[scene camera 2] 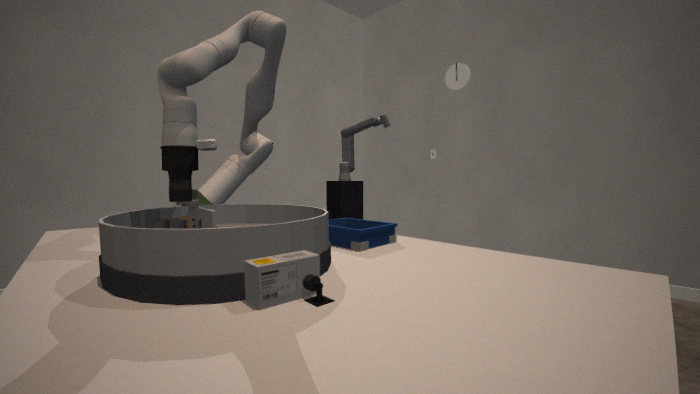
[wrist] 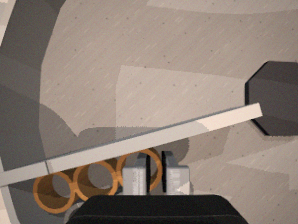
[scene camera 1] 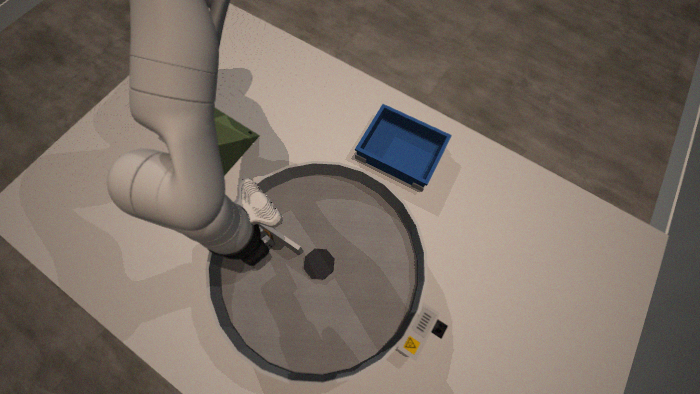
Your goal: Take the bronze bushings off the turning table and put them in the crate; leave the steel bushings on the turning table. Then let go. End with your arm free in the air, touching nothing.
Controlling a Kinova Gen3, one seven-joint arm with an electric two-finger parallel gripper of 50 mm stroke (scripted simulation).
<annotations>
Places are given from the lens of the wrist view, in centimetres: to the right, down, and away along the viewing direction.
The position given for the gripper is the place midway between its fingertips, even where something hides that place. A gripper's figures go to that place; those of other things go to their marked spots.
gripper (wrist: 155, 164): 0, 4, 17
bushing (wrist: 83, 187): -5, 6, 16
bushing (wrist: 47, 198): -8, 7, 16
</annotations>
